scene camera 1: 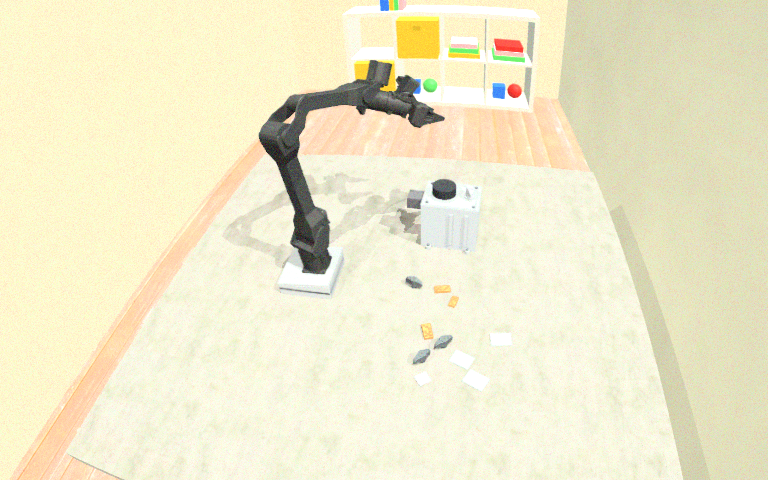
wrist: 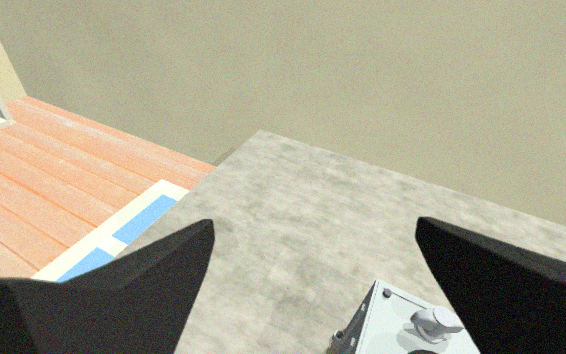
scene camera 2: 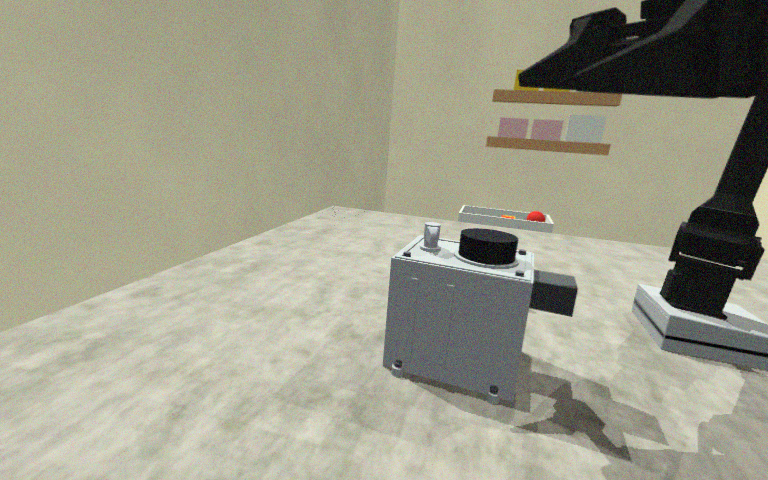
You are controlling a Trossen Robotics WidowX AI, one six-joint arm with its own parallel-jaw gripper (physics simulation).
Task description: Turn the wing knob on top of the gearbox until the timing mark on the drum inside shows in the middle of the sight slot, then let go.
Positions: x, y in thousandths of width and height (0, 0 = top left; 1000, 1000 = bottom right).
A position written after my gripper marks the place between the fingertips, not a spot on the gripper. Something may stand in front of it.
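Observation:
Gripper open and holding nothing; I see my gripper (scene camera 2: 708, 170), (scene camera 1: 572, 239), (wrist: 556, 645). A gearbox (wrist: 681, 883) is visible to me as well.

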